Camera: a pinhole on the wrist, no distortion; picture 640 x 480 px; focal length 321.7 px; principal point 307.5 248.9 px. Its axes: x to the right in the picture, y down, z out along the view. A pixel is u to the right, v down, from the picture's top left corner.
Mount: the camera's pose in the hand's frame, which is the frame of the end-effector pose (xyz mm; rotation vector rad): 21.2 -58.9 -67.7 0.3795 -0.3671 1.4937
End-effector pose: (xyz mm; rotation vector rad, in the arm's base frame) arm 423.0 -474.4 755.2 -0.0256 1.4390 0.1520
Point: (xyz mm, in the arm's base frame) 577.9 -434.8 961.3
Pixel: outside the picture
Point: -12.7 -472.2 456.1
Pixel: behind the camera
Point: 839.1 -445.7 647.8
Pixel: 506.4 145.1
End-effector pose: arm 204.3 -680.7 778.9 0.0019 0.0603 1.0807
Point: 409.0 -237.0 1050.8
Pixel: outside the picture
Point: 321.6 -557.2 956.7
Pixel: 515.7 57.9
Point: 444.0 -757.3 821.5
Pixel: 124.5 203.6
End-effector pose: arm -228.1 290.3 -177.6 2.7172 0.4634 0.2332
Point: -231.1 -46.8 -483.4
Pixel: outside the picture
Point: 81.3 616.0 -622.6
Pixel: 271.5 41.2
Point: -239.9 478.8 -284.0
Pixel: 131.1 193.2
